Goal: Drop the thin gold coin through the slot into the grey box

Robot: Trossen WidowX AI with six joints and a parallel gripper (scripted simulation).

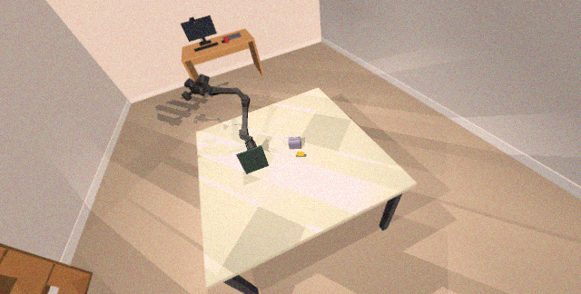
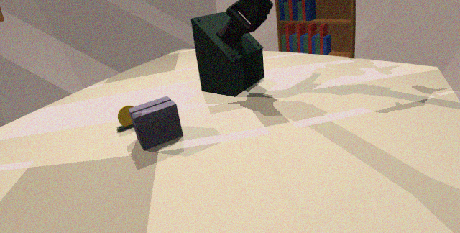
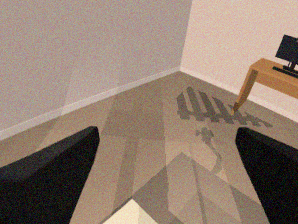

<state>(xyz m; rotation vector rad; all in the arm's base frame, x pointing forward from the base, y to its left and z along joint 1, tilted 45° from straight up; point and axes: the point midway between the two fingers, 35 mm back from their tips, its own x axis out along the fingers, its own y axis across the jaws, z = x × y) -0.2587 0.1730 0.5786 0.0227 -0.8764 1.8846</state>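
Right now the gold coin is 70 cm to the right of my gripper tip, 52 cm ahead of it and 45 cm below it.
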